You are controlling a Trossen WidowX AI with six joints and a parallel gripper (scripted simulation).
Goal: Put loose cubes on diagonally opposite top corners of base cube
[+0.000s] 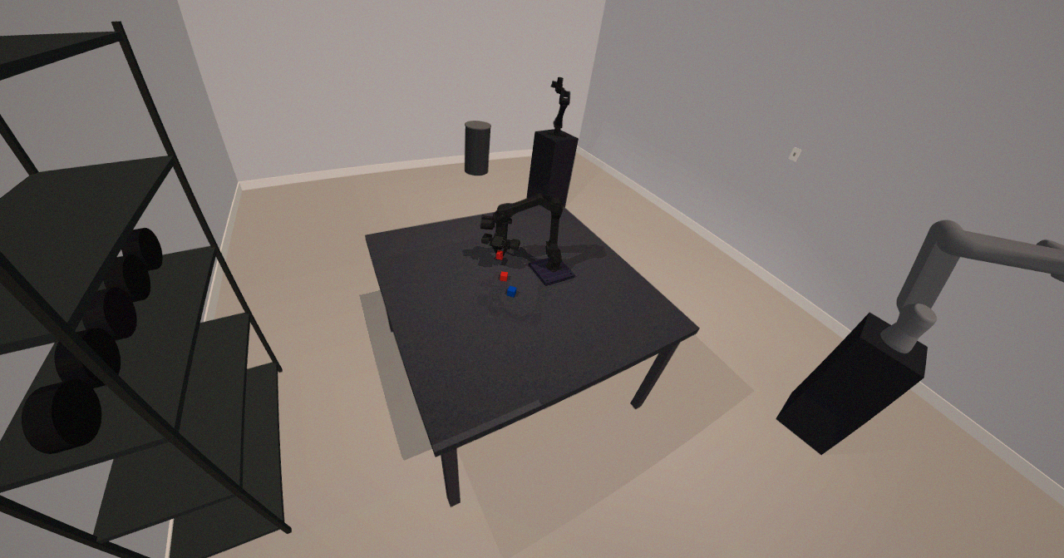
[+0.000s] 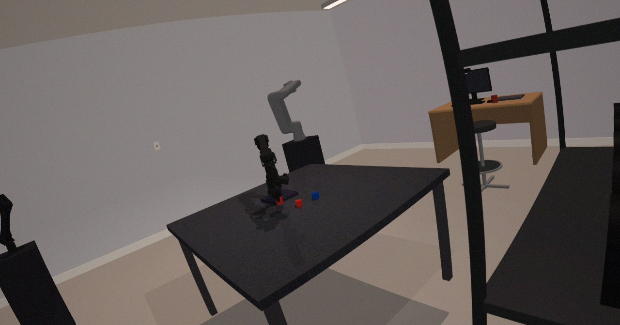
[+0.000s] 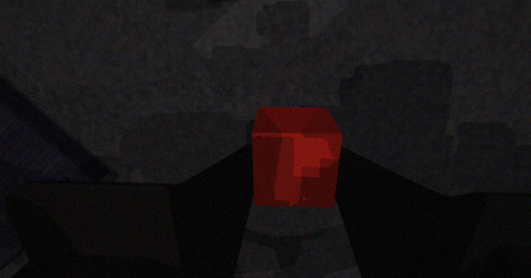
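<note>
My gripper tip is 70 mm short of the blue cube, 210 mm to the right of it and 50 mm above it.
</note>
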